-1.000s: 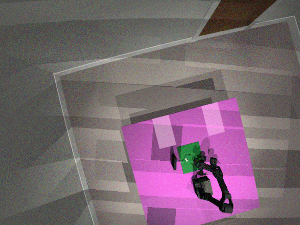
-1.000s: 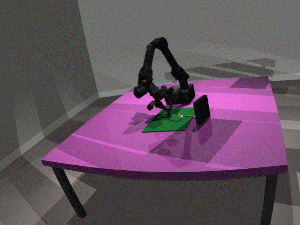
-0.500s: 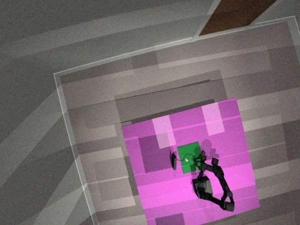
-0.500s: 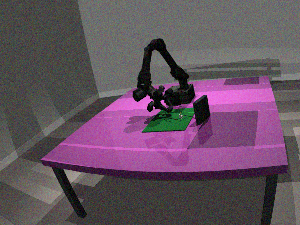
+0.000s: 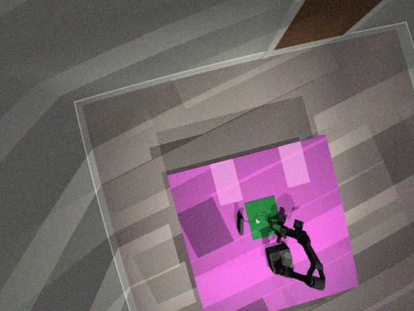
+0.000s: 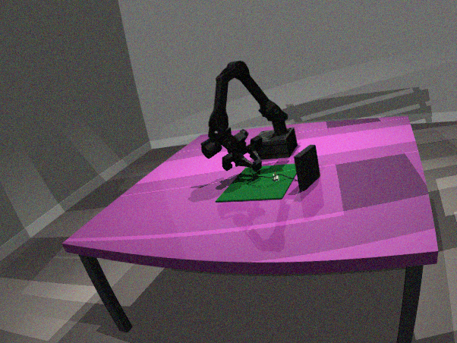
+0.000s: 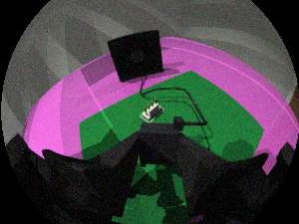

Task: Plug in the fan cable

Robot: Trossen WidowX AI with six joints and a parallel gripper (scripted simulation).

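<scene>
My gripper tip is 7 cm above the green board, 3 cm short of it and 2 cm to the right of it. The rest, counted from my gripper tip: black fan: 20 cm to the left, 4 cm ahead; then fan header: 7 cm to the left, 5 cm below, 2 cm ahead; then dark plug: 1 cm to the right.
</scene>
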